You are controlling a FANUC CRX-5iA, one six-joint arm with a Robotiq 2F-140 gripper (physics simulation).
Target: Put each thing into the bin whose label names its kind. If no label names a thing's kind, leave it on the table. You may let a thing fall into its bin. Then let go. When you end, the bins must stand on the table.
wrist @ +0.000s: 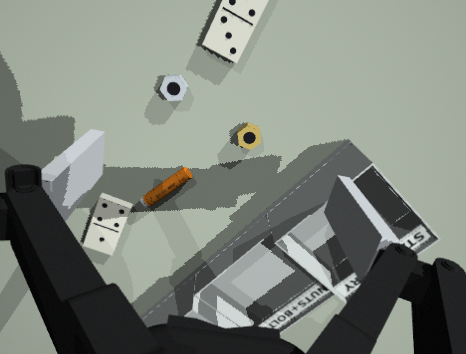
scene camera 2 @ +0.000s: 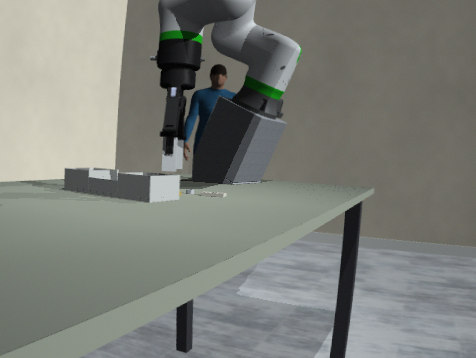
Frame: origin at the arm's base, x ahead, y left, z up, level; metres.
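Seen in the pictures: gripper, between the fingertips: (wrist: 221, 174) (scene camera 2: 172, 169); arm's base, origin of its link: (scene camera 2: 253, 109).
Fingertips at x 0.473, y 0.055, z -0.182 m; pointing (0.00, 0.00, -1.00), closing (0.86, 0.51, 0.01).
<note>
Pixels of each thing's top centre, then the offset from my fingertips to it. Level surfaces: height alone.
- white domino, centre of its top: (wrist: 237, 16) (scene camera 2: 213, 192) dx -0.051, dy +0.072, dz -0.044 m
- second domino, centre of its top: (wrist: 106, 227) dx -0.024, dy -0.112, dz -0.044 m
- silver nut, centre of its top: (wrist: 173, 88) (scene camera 2: 190, 189) dx -0.052, dy +0.011, dz -0.043 m
- brass nut, centre of its top: (wrist: 249, 137) (scene camera 2: 177, 191) dx +0.009, dy +0.020, dz -0.043 m
- orange cylinder, centre of its top: (wrist: 164, 191) dx -0.010, dy -0.053, dz -0.041 m
- green-grey table, height of its surface: dz -0.051 m
My gripper (scene camera 2: 172, 154) (wrist: 221, 174) is open and empty above the table, its right finger over the bins. In the wrist view a white domino (wrist: 235, 30) is cut off by the top edge, and a second domino (wrist: 106, 225) lies near the left finger. A silver nut (scene camera 2: 190, 191) (wrist: 183, 89) and a brass nut (scene camera 2: 180, 194) (wrist: 258, 137) lie apart. An orange cylinder (wrist: 167, 187) with a grey tip lies between the fingers' lines, close to the second domino. The row of grey bins (scene camera 2: 165, 188) (wrist: 300, 210) stands on the table; labels partly read "NUTS+BOLT", "RY" and "ST".
The green-grey table (scene camera 2: 225, 235) (wrist: 375, 75) carries the bins and the loose things. The robot's grey base block (scene camera 2: 255, 150) stands at the table's back. A person in blue (scene camera 2: 200, 110) stands behind the arm in the scene view.
</note>
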